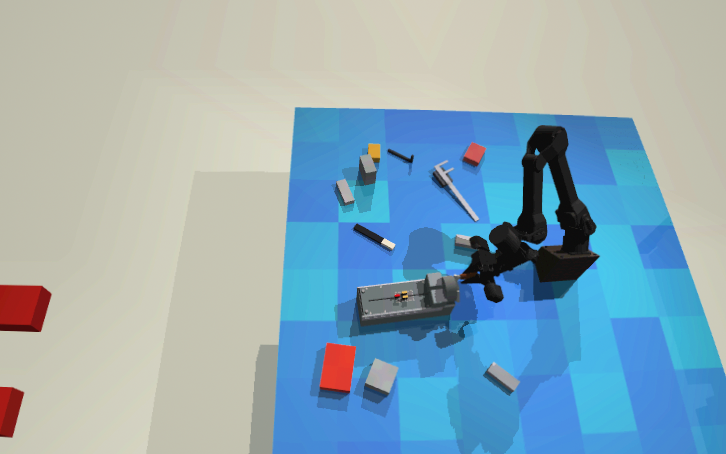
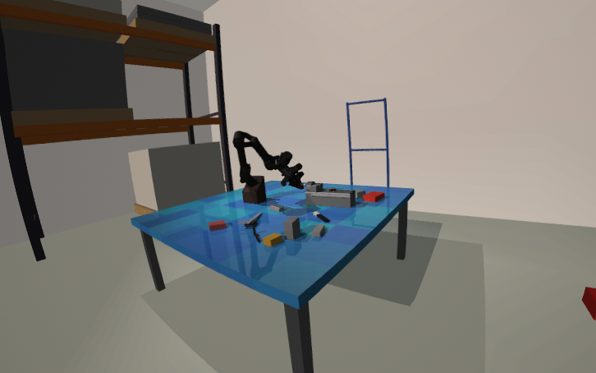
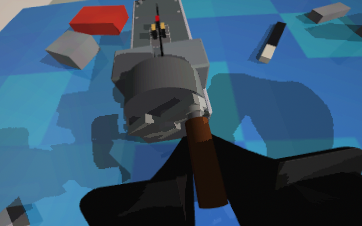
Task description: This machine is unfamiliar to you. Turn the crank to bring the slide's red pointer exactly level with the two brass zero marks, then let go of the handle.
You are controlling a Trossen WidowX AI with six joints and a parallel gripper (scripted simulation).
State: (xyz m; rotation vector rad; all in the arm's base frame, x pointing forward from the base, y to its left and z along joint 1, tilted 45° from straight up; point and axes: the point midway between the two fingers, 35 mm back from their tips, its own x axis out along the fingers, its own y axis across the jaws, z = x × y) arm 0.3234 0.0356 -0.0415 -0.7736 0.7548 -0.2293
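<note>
Right now my gripper tip is 20 mm past the brown crank handle and 20 mm below it. The rest, counted from my gripper tip: red block 150 mm behind, 500 mm to the right, 80 mm below; then red pointer 180 mm ahead, 40 mm to the left; then black key 90 mm ahead, 500 mm to the right, 70 mm below.
</note>
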